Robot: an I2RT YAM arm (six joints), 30 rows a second.
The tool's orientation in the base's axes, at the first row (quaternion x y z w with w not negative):
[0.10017, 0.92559, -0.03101, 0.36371]
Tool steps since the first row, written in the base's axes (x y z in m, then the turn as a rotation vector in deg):
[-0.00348, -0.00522, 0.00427, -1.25, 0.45, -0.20]
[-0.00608, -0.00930, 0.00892, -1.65, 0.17, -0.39]
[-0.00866, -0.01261, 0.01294, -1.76, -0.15, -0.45]
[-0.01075, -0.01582, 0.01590, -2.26, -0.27, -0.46]
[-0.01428, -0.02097, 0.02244, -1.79, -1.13, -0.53]
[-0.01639, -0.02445, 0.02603, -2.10, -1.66, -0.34]
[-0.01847, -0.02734, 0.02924, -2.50, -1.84, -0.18]
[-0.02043, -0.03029, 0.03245, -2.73, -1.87, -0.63]
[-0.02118, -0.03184, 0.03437, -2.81, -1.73, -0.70]
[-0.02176, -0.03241, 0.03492, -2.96, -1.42, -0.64]
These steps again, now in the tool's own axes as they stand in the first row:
[-0.00126, -0.00576, -0.00477, 1.10, 0.18, -0.75]
[-0.00323, -0.01022, -0.00939, 1.47, -0.18, -0.84]
[-0.00465, -0.01393, -0.01363, 1.54, -0.52, -0.82]
[-0.00569, -0.01746, -0.01677, 1.89, -0.74, -1.14]
[-0.00845, -0.02313, -0.02325, 1.46, -1.49, -0.66]
[-0.00995, -0.02692, -0.02684, 1.46, -2.07, -0.94]
[-0.01111, -0.03013, -0.03021, 1.61, -2.32, -1.30]
[-0.01237, -0.03337, -0.03348, 2.08, -2.41, -1.12]
[-0.01339, -0.03501, -0.03519, 2.20, -2.29, -1.14]
[-0.01344, -0.03568, -0.03591, 2.32, -2.01, -1.32]

